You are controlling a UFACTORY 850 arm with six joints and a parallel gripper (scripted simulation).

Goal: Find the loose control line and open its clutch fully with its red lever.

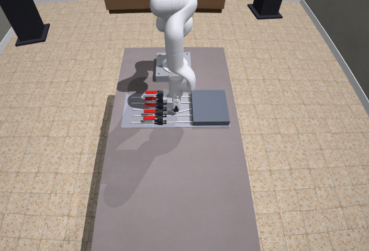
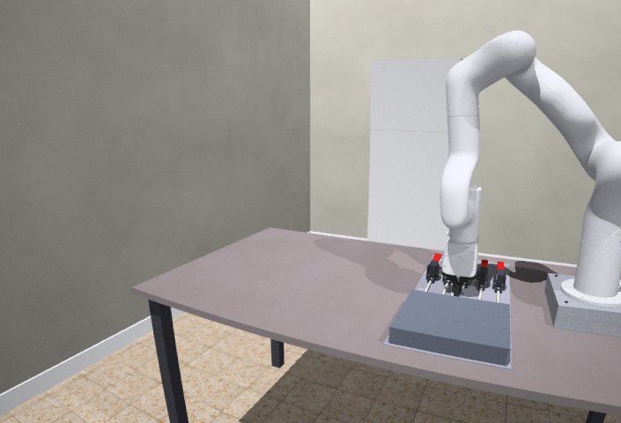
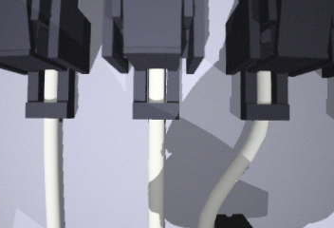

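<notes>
My hand is 240 mm to the left of the pale base plate, 60 mm past it and 20 mm above it.
</notes>
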